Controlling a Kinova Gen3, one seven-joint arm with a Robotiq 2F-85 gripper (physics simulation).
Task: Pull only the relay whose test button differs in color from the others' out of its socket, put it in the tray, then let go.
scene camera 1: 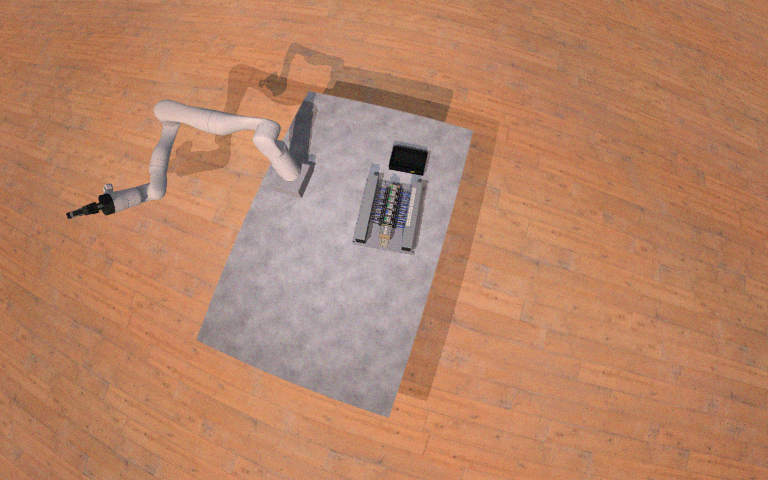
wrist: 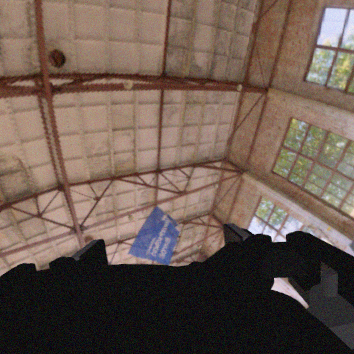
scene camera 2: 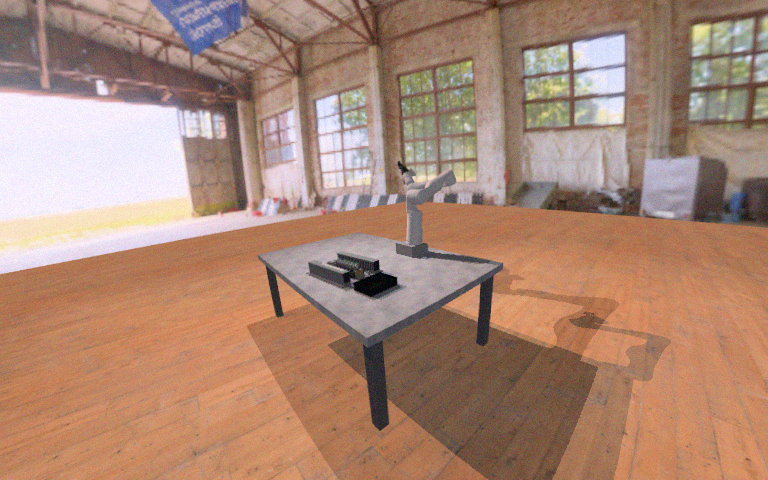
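A grey panel [scene camera 1: 394, 244] is visible in the scene, and so is the gripper [wrist: 164, 245].
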